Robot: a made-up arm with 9 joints. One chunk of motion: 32 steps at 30 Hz.
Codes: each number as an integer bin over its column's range. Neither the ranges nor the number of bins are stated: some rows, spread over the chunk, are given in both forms.
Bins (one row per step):
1: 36 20 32 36 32 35 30 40 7
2: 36 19 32 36 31 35 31 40 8
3: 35 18 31 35 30 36 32 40 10
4: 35 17 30 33 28 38 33 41 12
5: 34 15 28 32 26 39 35 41 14
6: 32 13 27 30 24 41 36 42 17
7: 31 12 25 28 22 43 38 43 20
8: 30 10 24 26 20 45 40 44 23
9: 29 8 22 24 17 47 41 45 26
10: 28 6 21 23 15 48 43 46 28
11: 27 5 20 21 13 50 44 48 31
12: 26 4 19 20 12 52 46 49 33
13: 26 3 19 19 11 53 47 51 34
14: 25 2 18 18 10 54 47 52 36
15: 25 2 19 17 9 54 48 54 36
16: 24 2 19 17 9 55 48 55 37
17: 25 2 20 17 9 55 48 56 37
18: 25 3 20 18 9 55 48 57 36
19: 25 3 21 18 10 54 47 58 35
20: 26 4 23 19 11 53 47 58 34
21: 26 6 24 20 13 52 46 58 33
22: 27 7 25 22 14 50 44 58 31
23: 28 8 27 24 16 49 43 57 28
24: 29 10 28 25 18 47 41 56 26
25: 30 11 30 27 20 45 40 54 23
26: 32 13 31 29 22 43 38 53 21
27: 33 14 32 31 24 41 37 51 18
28: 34 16 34 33 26 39 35 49 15
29: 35 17 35 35 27 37 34 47 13
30: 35 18 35 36 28 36 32 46 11
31: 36 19 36 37 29 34 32 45 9
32: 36 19 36 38 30 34 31 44 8
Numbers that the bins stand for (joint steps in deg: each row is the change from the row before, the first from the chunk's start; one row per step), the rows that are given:
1: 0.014 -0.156 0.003 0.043 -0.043 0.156 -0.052 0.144 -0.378
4: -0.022 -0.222 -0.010 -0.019 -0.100 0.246 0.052 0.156 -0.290
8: -0.205 -0.378 -0.048 -0.163 -0.214 0.457 0.297 0.189 -0.098
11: -0.314 -0.489 -0.073 -0.267 -0.314 0.608 0.437 0.233 0.041
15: -0.387 -0.556 -0.079 -0.349 -0.371 0.729 0.576 0.300 0.129
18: -0.387 -0.533 -0.073 -0.329 -0.371 0.759 0.576 0.333 0.129
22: -0.314 -0.444 -0.041 -0.246 -0.300 0.608 0.437 0.344 0.041
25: -0.205 -0.356 -0.010 -0.143 -0.214 0.457 0.297 0.300 -0.098
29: -0.022 -0.222 0.022 0.022 -0.114 0.216 0.087 0.222 -0.273
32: 0.014 -0.178 0.029 0.084 -0.071 0.125 -0.017 0.189 -0.360
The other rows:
2: 0.014 -0.178 0.003 0.043 -0.057 0.156 -0.017 0.144 -0.360
3: -0.022 -0.200 -0.003 0.022 -0.071 0.186 0.017 0.144 -0.325
5: -0.059 -0.267 -0.022 -0.040 -0.129 0.276 0.122 0.156 -0.256
6: -0.132 -0.311 -0.029 -0.081 -0.157 0.337 0.157 0.167 -0.203
7: -0.168 -0.333 -0.041 -0.122 -0.186 0.397 0.227 0.178 -0.151
9: -0.241 -0.422 -0.060 -0.205 -0.257 0.517 0.332 0.200 -0.046
10: -0.278 -0.467 -0.067 -0.225 -0.286 0.548 0.402 0.211 -0.011
12: -0.351 -0.511 -0.079 -0.287 -0.329 0.668 0.506 0.244 0.076
13: -0.351 -0.533 -0.079 -0.308 -0.343 0.698 0.541 0.267 0.094
14: -0.387 -0.556 -0.086 -0.329 -0.357 0.729 0.541 0.278 0.129
16: -0.424 -0.556 -0.079 -0.349 -0.371 0.759 0.576 0.311 0.146
17: -0.387 -0.556 -0.073 -0.349 -0.371 0.759 0.576 0.322 0.146
19: -0.387 -0.533 -0.067 -0.329 -0.357 0.729 0.541 0.344 0.111
20: -0.351 -0.511 -0.054 -0.308 -0.343 0.698 0.541 0.344 0.094
21: -0.351 -0.467 -0.048 -0.287 -0.314 0.668 0.506 0.344 0.076
23: -0.278 -0.422 -0.029 -0.205 -0.271 0.578 0.402 0.333 -0.011
24: -0.241 -0.378 -0.022 -0.184 -0.243 0.517 0.332 0.322 -0.046
26: -0.132 -0.311 -0.003 -0.102 -0.186 0.397 0.227 0.289 -0.133
27: -0.095 -0.289 0.003 -0.060 -0.157 0.337 0.192 0.267 -0.186
28: -0.059 -0.244 0.016 -0.019 -0.129 0.276 0.122 0.244 -0.238
30: -0.022 -0.200 0.022 0.043 -0.100 0.186 0.017 0.211 -0.308
31: 0.014 -0.178 0.029 0.063 -0.086 0.125 0.017 0.200 -0.343

